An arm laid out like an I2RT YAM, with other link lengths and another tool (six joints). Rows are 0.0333 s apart.
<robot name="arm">
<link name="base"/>
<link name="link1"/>
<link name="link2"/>
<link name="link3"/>
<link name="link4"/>
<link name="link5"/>
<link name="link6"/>
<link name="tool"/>
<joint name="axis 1" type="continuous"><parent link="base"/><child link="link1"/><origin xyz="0 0 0.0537" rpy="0 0 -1.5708"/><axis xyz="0 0 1"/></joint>
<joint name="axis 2" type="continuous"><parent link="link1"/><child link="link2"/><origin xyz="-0.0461 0.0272 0.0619" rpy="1.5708 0 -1.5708"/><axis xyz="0 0 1"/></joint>
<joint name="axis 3" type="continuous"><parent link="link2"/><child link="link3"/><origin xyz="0.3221 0 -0.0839" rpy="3.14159 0 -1.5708"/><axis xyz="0 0 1"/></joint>
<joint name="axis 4" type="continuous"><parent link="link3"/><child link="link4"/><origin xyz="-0.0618 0.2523 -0.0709" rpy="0 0 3.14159"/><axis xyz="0 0 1"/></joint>
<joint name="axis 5" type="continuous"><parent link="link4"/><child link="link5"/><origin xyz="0.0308 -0.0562 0.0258" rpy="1.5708 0 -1.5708"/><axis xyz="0 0 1"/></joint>
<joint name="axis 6" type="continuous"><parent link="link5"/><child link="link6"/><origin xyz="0.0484 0 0.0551" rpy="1.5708 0 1.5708"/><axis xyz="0 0 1"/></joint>
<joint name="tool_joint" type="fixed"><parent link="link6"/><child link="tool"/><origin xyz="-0.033 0.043 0.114" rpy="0.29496 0 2.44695"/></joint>
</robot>
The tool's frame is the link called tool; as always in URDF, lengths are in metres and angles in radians. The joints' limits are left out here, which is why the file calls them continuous.
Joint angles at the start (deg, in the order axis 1, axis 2, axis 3, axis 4, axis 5, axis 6):
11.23 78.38 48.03 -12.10 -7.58 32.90
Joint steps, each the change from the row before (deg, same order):
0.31 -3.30 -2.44 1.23 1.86 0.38
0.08 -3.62 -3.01 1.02 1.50 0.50
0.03 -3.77 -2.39 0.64 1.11 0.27
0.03 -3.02 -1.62 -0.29 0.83 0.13
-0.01 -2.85 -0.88 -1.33 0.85 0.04
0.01 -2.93 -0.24 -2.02 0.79 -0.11
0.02 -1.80 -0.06 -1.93 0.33 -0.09
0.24 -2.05 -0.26 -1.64 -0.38 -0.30
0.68 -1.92 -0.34 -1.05 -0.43 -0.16
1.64 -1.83 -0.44 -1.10 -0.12 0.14
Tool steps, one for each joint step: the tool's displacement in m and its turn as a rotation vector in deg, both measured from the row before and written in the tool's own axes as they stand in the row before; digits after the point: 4 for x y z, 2 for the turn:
-0.0015 -0.0067 -0.0076 -1.85 -1.79 0.48
-0.0016 -0.0108 -0.0070 -1.45 -1.45 0.76
-0.0015 -0.0079 -0.0092 -1.89 -1.20 0.49
-0.0011 -0.0073 -0.0076 -1.02 -0.85 0.32
-0.0017 -0.0065 -0.0084 -0.55 -0.87 0.29
-0.0018 -0.0048 -0.0103 -0.59 -0.84 0.12
-0.0005 -0.0052 -0.0063 0.22 -0.31 -0.01
0.0025 -0.0056 -0.0073 -0.21 0.41 -0.58
0.0045 -0.0043 -0.0070 -0.63 0.73 -0.80
0.0079 -0.0055 -0.0066 -0.43 1.16 -1.16

